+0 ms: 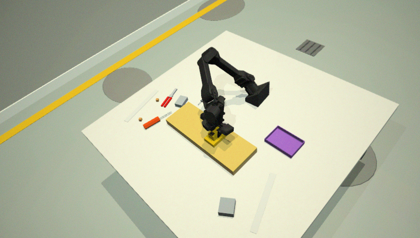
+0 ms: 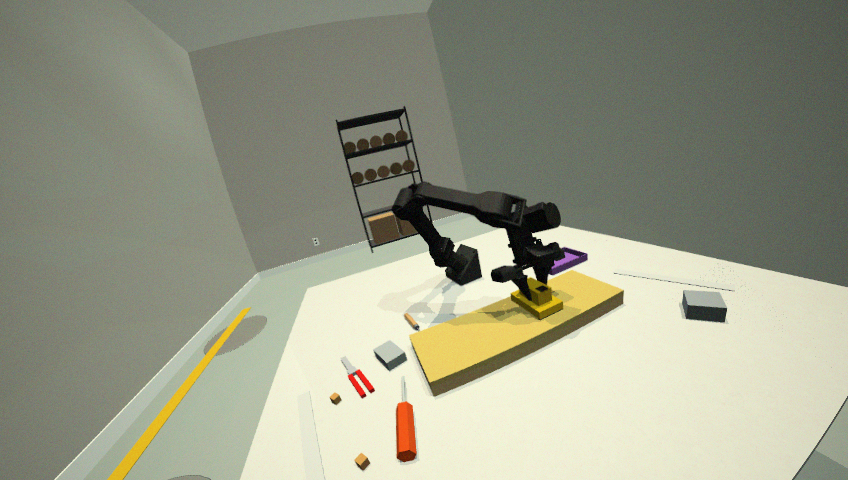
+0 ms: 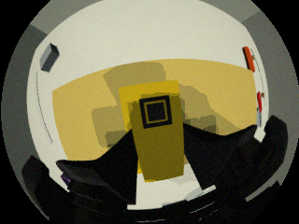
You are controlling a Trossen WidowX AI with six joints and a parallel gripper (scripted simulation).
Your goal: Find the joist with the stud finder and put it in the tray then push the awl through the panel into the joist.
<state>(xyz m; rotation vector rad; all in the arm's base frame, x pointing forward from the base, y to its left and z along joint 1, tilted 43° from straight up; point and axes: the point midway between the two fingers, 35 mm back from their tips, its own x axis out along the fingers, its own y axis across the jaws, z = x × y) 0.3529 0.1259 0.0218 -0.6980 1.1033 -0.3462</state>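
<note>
Now: gripper tip 250 mm past the purple tray, 250 mm to the right of it and 50 mm above it. Also, from my gripper tip: awl 150 mm behind, 300 mm to the right, 60 mm below; then grey block 210 mm ahead, 310 mm to the left, 50 mm below; then yellow stud finder 10 mm ahead, 20 mm above.
</note>
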